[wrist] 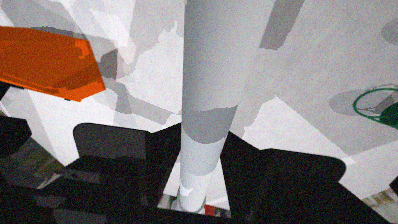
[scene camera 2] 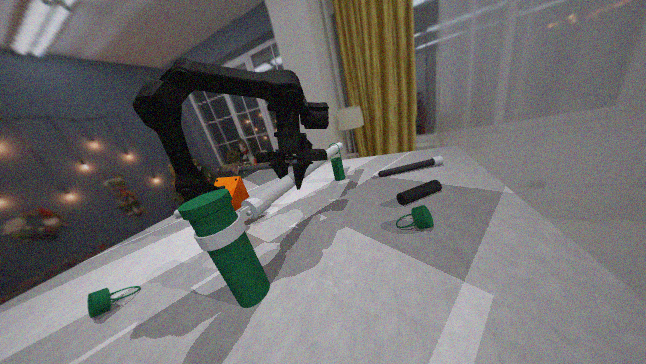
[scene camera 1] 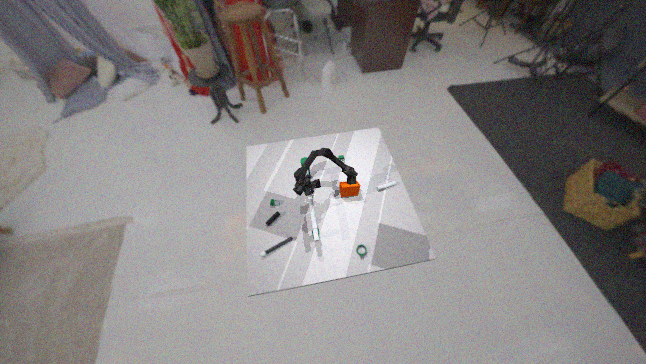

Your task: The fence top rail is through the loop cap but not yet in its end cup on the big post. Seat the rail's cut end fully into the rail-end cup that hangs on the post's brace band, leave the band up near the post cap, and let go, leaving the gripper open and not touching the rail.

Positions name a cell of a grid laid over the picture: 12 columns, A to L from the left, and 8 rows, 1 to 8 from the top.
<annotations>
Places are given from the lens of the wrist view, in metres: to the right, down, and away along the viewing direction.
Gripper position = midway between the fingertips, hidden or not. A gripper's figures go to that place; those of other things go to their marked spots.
gripper (wrist: G5): 0.00, 0.02, 0.11
white top rail (wrist: G2): 0.01, -0.02, 0.04
</annotations>
